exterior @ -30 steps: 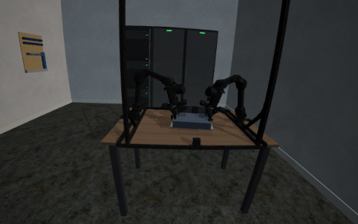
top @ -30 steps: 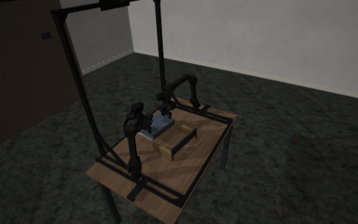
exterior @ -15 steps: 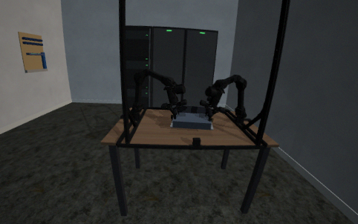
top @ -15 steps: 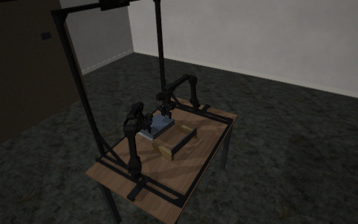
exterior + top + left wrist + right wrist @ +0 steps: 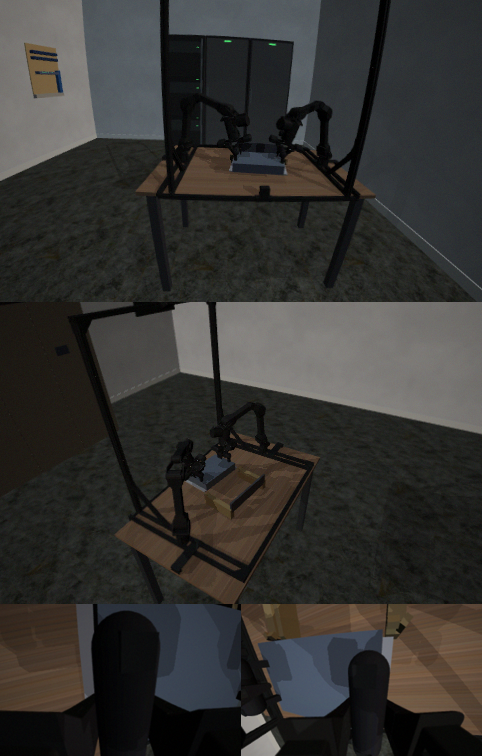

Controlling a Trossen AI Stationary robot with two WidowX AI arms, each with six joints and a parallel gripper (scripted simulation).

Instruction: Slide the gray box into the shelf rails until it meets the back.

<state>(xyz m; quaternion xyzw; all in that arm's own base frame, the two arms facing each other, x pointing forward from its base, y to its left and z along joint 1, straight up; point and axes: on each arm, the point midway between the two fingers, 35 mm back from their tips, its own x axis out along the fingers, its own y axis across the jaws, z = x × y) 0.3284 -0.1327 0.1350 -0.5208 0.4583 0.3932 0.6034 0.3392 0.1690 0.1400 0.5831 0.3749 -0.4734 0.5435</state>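
Right now the gray box is 120 mm to the left of my right hand, 50 mm below it and 20 mm ahead of it. From my right hand the other things lie so: dark bar 320 mm ahead, 80 mm to the left, 80 mm below.
Right now the gray box is 120 mm to the right of my left hand, 40 mm below it and 20 mm behind it. The rest, counted from my left hand: dark bar (280 mm ahead, 170 mm to the right, 80 mm below).
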